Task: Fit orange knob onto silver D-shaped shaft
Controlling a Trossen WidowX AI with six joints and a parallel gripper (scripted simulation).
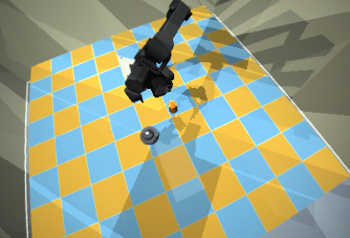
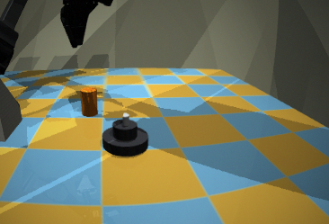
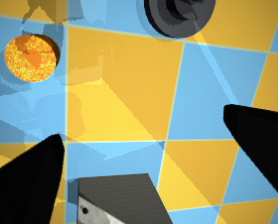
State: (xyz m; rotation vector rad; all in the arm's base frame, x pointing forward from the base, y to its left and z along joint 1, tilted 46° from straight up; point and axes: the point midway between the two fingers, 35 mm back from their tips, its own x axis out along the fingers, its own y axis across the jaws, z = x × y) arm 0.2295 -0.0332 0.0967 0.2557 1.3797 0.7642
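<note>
My gripper tip is 1 cm short of the orange knob, 7 cm to the right of it and 13 cm above it. Round my gripper tip: round pedestal: 10 cm ahead, 7 cm to the right, 14 cm below.
</note>
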